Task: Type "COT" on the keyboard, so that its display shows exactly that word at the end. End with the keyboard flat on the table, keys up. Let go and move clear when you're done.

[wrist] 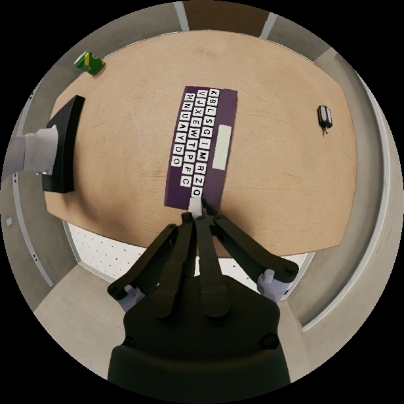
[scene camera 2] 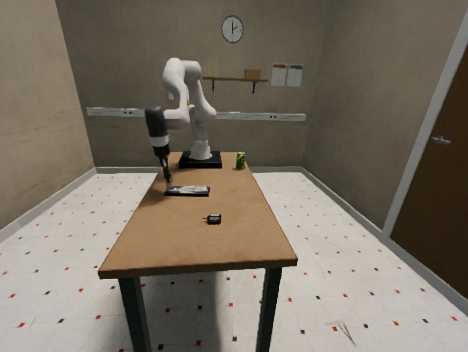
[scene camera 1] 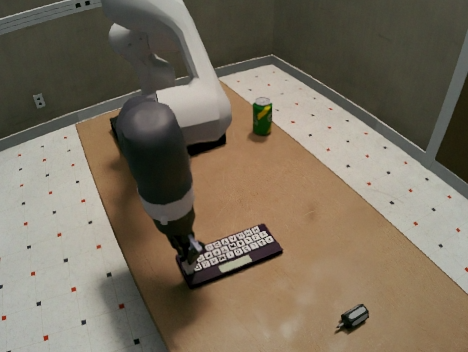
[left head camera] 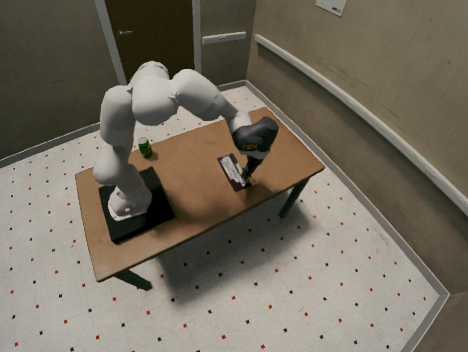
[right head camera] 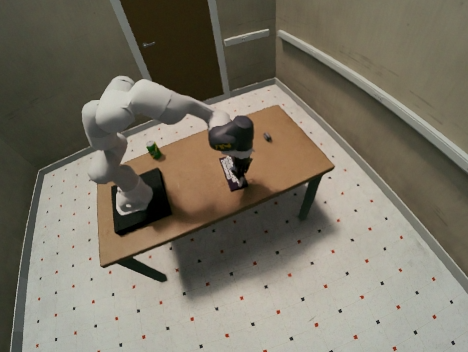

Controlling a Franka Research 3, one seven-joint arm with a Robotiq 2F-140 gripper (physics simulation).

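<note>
The purple keyboard [left head camera: 228,167] [right head camera: 229,170] [scene camera 1: 274,249] [scene camera 2: 188,194] [wrist: 175,192] lies flat on the table, with its white letter keys up. Its pale display [scene camera 1: 235,264] [wrist: 222,147] shows no letters. In the wrist view the C key [wrist: 185,181], O key [wrist: 176,161] and T key [wrist: 191,145] are uncovered. My gripper [left head camera: 245,178] [right head camera: 242,182] [scene camera 1: 189,268] [scene camera 2: 168,185] [wrist: 196,204] is shut and empty. Its tips are at the keyboard's end, just past the Q key [wrist: 196,192], and hide what lies under them. I cannot tell whether they touch it.
A green can [left head camera: 145,148] [right head camera: 153,150] [scene camera 1: 262,116] [scene camera 2: 240,160] [wrist: 90,63] stands near the table's far long edge, by the robot base. A small dark grey object with a thin tip [right head camera: 267,136] [scene camera 1: 355,316] [scene camera 2: 214,218] [wrist: 325,117] lies beyond the keyboard's display side.
</note>
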